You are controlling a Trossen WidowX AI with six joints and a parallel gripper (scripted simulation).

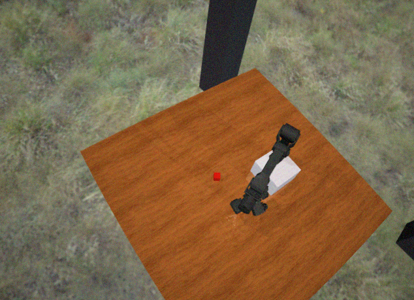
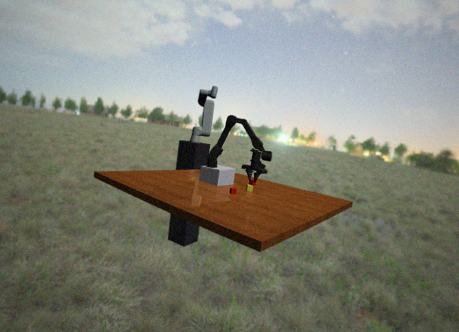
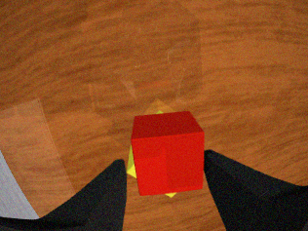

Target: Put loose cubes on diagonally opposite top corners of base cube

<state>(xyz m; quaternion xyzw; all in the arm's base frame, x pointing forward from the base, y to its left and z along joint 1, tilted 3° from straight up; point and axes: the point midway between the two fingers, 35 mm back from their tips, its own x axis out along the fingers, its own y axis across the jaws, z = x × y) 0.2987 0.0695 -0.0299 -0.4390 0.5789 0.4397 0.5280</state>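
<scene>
Now: the red cube 1 cm below my gripper tip. Also, from my gripper tip: yellow cube (4 cm below, 2 cm to the right).
</scene>
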